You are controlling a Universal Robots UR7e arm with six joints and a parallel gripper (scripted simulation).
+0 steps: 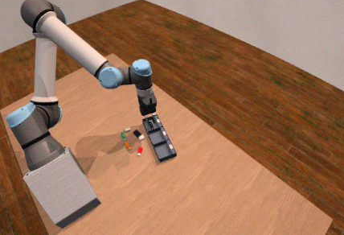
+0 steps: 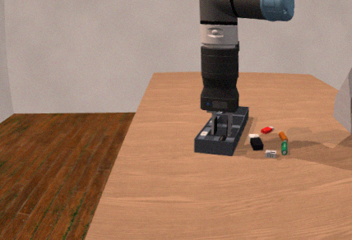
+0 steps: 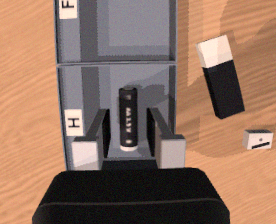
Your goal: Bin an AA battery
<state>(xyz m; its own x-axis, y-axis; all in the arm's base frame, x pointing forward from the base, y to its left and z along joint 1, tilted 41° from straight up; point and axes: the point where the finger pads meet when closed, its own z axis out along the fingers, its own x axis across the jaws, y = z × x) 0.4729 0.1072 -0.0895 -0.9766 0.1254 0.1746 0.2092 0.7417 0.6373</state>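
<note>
Right now the black AA battery is 40 mm below my hand. From my hand the other things lie so: small white piece: 110 mm behind, 50 mm to the left, 40 mm below; then black-and-white block: 80 mm behind, 40 mm below, 20 mm to the right; then dark three-compartment bin: 80 mm to the right, 30 mm below, 10 mm behind.
</note>
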